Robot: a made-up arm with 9 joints.
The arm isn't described. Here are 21 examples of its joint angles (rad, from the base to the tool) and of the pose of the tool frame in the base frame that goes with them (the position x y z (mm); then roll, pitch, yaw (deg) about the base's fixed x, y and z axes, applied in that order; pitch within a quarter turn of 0, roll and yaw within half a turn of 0).
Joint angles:
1: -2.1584 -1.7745 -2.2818 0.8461 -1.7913 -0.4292 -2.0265 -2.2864 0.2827
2: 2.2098 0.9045 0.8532 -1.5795 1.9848 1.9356 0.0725 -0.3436 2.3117
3: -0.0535 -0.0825 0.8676 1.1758 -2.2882 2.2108 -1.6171 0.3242 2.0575
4: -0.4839 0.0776 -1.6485 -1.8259 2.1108 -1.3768 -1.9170 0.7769 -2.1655
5: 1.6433 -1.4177 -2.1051 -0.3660 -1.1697 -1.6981 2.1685 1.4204 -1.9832
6: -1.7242 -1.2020 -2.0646 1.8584 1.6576 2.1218 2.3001 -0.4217 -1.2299
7: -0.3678 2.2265 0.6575 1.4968 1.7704 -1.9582 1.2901 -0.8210 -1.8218
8: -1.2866 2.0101 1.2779 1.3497 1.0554 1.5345 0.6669 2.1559 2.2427
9: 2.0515 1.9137 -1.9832 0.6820 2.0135 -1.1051 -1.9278 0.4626 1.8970
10: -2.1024 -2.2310 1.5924 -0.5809 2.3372 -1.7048 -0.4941 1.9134 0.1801
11: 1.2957 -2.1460 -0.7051 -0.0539 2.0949 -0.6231 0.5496 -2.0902 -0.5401
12: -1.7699 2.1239 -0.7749 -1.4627 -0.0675 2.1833 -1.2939 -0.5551 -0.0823
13: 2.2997 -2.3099 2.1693 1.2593 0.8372 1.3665 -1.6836 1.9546 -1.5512
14: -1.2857 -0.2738 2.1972 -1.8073 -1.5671 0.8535 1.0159 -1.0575 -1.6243
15: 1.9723 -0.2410 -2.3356 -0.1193 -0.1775 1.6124 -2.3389 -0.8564 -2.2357
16: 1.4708 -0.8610 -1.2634 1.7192 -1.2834 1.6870 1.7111 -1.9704 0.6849
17: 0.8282 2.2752 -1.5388 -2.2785 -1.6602 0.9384 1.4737 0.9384 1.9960
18: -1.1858 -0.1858 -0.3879 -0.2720 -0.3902 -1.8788 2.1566 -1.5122 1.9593
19: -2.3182 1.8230 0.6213 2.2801 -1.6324 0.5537 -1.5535 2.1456 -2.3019
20: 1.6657 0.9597 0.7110 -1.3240 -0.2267 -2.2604 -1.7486 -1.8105 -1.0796
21: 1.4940 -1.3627 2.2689 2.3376 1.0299 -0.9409 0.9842 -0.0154 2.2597
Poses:
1: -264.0 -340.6 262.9 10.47 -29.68 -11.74
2: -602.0 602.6 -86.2 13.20 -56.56 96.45
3: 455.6 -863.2 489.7 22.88 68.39 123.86
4: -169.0 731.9 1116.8 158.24 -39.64 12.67
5: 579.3 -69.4 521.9 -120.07 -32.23 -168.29
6: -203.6 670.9 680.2 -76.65 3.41 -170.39
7: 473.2 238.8 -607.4 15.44 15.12 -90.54
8: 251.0 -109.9 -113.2 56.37 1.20 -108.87
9: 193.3 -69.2 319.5 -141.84 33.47 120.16
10: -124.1 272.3 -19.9 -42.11 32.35 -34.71
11: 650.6 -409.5 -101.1 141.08 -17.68 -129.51
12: 40.6 159.0 142.0 147.05 29.65 -112.71
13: 91.7 -635.5 615.5 -75.99 65.82 -6.78
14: 855.8 212.0 -124.9 -88.82 56.82 82.80
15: -399.4 -476.8 312.8 91.65 24.71 40.13
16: 189.5 469.5 501.6 -5.78 3.21 -178.44
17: 1171.5 -529.7 55.6 -157.61 37.48 -58.23
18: -117.2 594.7 292.0 28.33 68.37 3.90
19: -19.6 1168.0 -375.6 8.85 -73.53 136.31
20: -220.1 -810.8 -123.0 74.06 -0.78 -178.33
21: 114.3 -321.4 781.9 -141.17 13.69 167.57
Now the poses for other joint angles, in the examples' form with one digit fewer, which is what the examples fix.
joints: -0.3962 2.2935 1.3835 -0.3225 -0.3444 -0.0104 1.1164 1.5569 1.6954
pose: 564 -147 249 -177.6 -12.4 -44.4
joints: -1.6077 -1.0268 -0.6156 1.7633 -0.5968 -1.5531 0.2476 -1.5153 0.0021
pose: 389 473 763 67.6 -72.8 37.2
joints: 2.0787 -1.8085 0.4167 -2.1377 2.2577 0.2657 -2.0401 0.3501 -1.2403
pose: -1244 273 183 120.8 30.8 73.0
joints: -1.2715 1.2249 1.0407 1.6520 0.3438 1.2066 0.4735 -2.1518 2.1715
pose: 309 -380 -296 83.7 43.4 -157.9
